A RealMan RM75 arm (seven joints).
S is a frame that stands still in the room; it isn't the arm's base.
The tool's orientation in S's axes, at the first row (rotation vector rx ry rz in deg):
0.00 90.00 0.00
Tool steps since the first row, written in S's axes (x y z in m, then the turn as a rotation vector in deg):
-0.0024 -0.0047 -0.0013 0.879 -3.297 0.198
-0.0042 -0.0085 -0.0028 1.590 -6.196 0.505
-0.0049 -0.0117 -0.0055 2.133 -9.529 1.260
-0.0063 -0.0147 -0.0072 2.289 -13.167 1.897
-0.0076 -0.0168 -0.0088 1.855 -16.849 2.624
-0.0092 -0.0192 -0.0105 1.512 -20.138 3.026
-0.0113 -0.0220 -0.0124 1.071 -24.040 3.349
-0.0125 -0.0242 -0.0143 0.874 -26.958 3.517
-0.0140 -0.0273 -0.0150 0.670 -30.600 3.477
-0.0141 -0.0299 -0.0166 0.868 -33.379 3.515
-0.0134 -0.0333 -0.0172 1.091 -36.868 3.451
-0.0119 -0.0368 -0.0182 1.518 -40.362 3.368
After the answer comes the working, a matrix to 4 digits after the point.
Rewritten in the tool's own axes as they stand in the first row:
0.0013 -0.0047 -0.0024 -0.198 -3.297 0.879
0.0028 -0.0085 -0.0042 -0.505 -6.196 1.590
0.0055 -0.0117 -0.0049 -1.260 -9.529 2.133
0.0072 -0.0147 -0.0063 -1.897 -13.167 2.289
0.0088 -0.0168 -0.0076 -2.624 -16.849 1.855
0.0105 -0.0192 -0.0092 -3.026 -20.138 1.512
0.0124 -0.0220 -0.0113 -3.349 -24.040 1.071
0.0143 -0.0242 -0.0125 -3.517 -26.958 0.874
0.0150 -0.0273 -0.0140 -3.477 -30.600 0.670
0.0166 -0.0299 -0.0141 -3.515 -33.379 0.868
0.0172 -0.0333 -0.0134 -3.451 -36.868 1.091
0.0182 -0.0368 -0.0119 -3.368 -40.362 1.518

The tool's axes in the first row as the columns of a matrix, in S's axes (rounded; the answer above uses it unrounded):
0.0000 0.0000 1.0000
0.0000 1.0000 0.0000
-1.0000 0.0000 0.0000

